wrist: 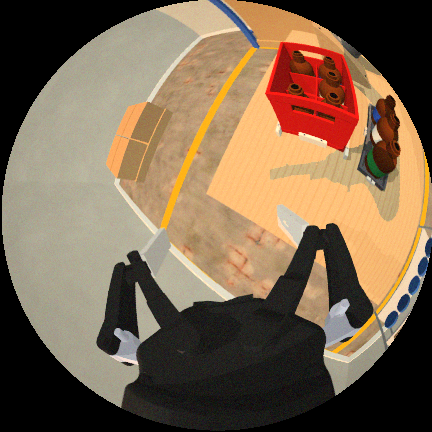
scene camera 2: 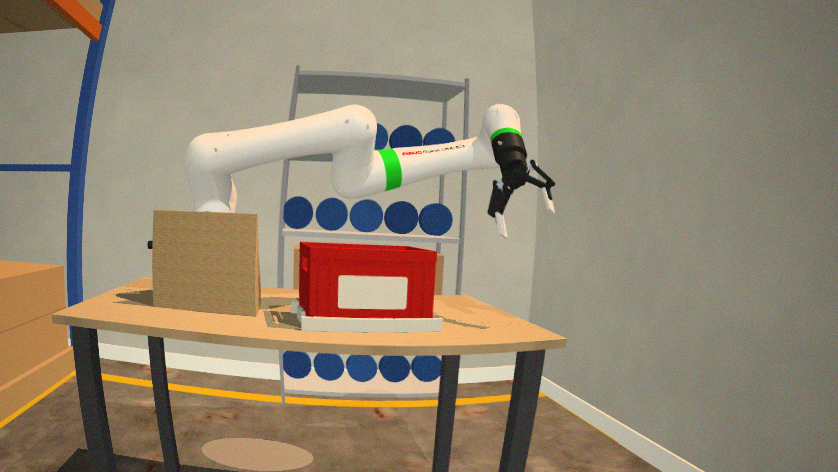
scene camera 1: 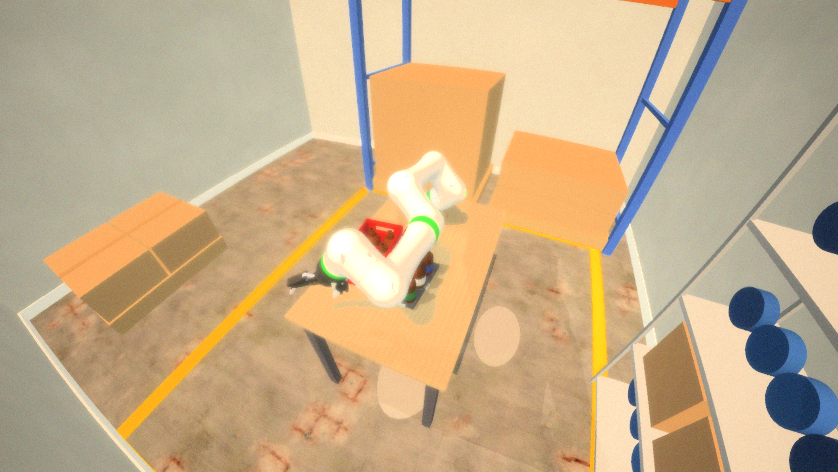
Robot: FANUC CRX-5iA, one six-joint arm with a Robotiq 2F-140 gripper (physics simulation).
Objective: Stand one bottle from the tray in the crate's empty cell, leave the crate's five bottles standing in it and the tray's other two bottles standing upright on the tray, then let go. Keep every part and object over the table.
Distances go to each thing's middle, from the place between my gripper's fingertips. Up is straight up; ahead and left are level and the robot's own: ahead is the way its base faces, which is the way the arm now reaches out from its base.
Labels:
I see the white rail (scene camera 2: 321, 324) 37 cm behind my hand, 23 cm below it and 12 cm to the right of it.

